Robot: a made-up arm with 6 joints.
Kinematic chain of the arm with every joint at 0, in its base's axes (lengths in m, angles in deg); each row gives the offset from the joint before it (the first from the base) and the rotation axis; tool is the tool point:
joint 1: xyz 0 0 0.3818 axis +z
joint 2: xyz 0 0 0 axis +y
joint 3: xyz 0 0 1.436 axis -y
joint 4: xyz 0 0 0 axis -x
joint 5: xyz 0.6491 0 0 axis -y
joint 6: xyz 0 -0.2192 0 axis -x
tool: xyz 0 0 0
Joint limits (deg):
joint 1: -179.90..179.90
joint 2: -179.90..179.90
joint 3: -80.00..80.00
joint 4: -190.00..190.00
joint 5: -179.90..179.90
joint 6: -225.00..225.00
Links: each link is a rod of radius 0.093 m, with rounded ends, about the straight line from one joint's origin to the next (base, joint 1, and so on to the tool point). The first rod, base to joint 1, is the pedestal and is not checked.
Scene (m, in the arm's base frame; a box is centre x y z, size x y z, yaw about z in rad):
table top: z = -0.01
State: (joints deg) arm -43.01 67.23 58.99 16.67 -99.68 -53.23
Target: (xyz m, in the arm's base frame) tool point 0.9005 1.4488 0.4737
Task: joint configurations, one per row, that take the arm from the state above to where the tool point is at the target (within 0.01 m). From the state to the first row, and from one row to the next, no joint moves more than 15 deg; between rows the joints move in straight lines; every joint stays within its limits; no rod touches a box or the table.
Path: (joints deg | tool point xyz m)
1: -29.44 66.94 53.08 14.70 -99.68 -53.23 | 1.6069 -1.1504 0.8428
2: -15.88 66.64 47.16 12.73 -99.68 -53.23 | 1.8136 -0.7382 0.7803
3: -2.31 66.35 41.25 10.75 -99.68 -53.23 | 1.9103 -0.2926 0.7195
4: 11.25 66.05 35.33 8.78 -99.68 -53.23 | 1.8935 0.1558 0.6619
5: 24.82 65.76 29.42 6.81 -99.68 -53.23 | 1.7684 0.5780 0.6077
6: 38.39 65.47 23.50 4.84 -99.68 -53.23 | 1.5476 0.9475 0.5577
7: 51.95 65.17 17.59 2.87 -99.68 -53.23 | 1.2505 1.2425 0.5130
8: 65.52 64.88 11.68 0.89 -99.68 -53.23 | 0.9005 1.4488 0.4737

